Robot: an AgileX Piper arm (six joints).
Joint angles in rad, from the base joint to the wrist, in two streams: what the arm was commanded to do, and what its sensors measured. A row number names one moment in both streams.
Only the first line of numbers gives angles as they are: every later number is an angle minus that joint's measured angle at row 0.
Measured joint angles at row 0: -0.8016, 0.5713, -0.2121, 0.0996, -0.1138, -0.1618
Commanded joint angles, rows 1 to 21: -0.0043, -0.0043, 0.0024, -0.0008, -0.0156, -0.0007; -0.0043, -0.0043, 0.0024, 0.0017, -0.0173, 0.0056; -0.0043, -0.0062, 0.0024, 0.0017, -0.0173, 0.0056; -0.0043, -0.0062, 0.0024, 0.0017, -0.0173, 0.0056; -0.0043, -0.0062, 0.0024, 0.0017, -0.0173, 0.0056; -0.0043, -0.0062, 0.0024, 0.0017, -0.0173, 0.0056; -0.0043, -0.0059, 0.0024, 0.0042, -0.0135, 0.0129; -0.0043, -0.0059, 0.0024, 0.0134, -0.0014, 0.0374; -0.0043, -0.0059, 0.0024, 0.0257, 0.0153, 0.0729; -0.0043, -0.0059, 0.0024, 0.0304, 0.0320, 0.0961; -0.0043, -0.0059, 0.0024, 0.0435, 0.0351, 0.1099; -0.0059, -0.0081, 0.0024, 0.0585, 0.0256, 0.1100; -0.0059, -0.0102, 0.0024, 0.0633, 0.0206, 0.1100; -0.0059, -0.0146, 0.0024, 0.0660, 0.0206, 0.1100; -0.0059, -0.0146, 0.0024, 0.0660, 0.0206, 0.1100; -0.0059, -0.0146, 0.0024, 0.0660, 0.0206, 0.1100; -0.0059, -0.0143, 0.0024, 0.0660, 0.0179, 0.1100; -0.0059, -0.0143, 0.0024, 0.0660, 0.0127, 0.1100; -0.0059, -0.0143, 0.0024, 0.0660, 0.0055, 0.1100; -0.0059, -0.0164, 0.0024, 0.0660, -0.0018, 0.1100; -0.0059, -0.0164, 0.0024, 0.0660, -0.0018, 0.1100
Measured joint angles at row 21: 0.0000, -0.0068, 0.0000, 0.0591, 0.0249, 0.1062
